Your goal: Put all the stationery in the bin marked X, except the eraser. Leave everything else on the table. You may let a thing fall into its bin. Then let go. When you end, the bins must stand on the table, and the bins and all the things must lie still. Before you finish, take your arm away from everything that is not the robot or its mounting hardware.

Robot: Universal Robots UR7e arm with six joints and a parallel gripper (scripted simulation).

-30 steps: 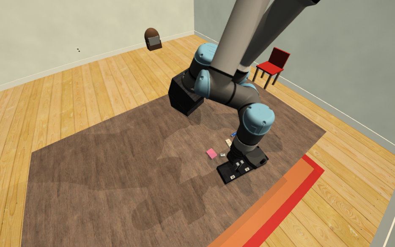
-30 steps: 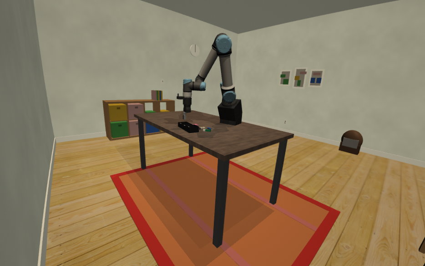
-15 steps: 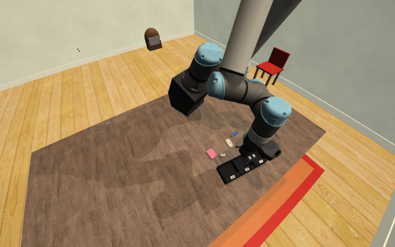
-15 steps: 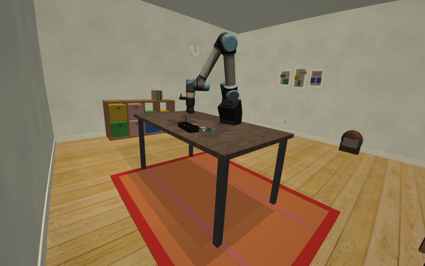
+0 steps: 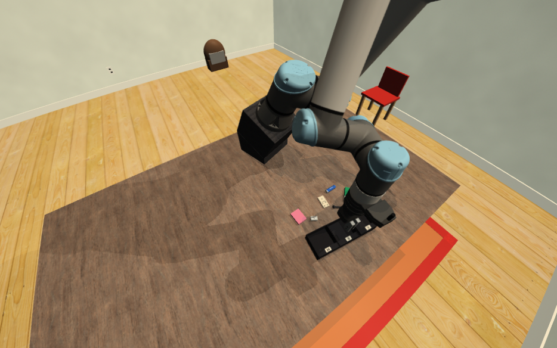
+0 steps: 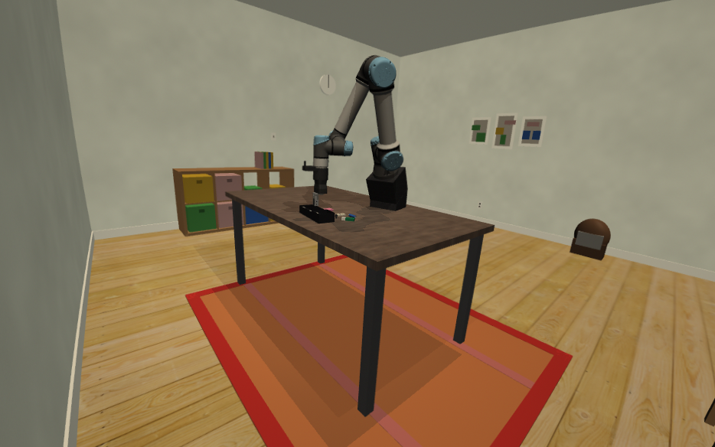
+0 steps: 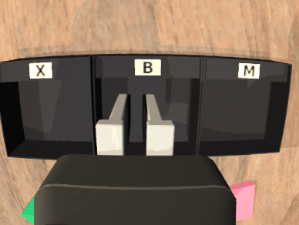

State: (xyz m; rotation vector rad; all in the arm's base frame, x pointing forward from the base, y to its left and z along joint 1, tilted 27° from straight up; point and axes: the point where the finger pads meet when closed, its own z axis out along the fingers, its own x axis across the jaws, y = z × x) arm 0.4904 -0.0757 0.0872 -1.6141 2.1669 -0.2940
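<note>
The black three-part bin is 60 mm below my hand, 10 mm to the right of it and 10 mm behind it. Round my hand: domino: 130 mm behind, 70 mm below, 40 mm to the left; black bolt: 90 mm behind, 70 mm below, 60 mm to the left; pencil sharpener: 110 mm behind, 70 mm below, 40 mm to the right.
</note>
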